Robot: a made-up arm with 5 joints.
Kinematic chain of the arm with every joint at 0, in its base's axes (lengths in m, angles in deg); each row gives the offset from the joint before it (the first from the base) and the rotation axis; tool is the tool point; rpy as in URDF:
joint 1: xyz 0.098 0 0.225 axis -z
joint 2: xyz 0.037 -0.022 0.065 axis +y
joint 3: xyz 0.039 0 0.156 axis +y
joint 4: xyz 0.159 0 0.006 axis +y
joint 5: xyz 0.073 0.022 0 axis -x
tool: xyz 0 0 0 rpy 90 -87.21 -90
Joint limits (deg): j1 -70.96..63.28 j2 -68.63..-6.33 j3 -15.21..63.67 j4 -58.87..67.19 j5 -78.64..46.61
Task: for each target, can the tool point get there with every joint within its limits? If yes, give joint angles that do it. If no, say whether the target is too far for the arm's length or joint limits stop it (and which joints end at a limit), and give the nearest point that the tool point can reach.
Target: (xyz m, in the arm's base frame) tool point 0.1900 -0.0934 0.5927
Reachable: yes | joints 45.44 -41.42 1.33 -6.41 -12.66
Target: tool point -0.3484 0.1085 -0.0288
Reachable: no: too far | nearest point 0.1352 0.1078 0.2549 | short by 0.561 m
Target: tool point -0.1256 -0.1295 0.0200
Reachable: no: joint limits stop it (at a limit: joint 1, joint 2, joint 3) | nearest point 0.1517 -0.1067 0.2521 | short by 0.362 m
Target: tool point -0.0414 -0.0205 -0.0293
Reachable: no: joint limits stop it (at a limit: joint 1, joint 2, joint 3) | nearest point 0.1492 -0.1017 0.2549 | short by 0.352 m
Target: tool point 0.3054 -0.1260 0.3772
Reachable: yes | joints 31.28 -19.27 40.35 -4.08 28.26
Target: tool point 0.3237 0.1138 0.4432
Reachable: yes | joints -26.75 -14.33 4.63 43.25 -30.74
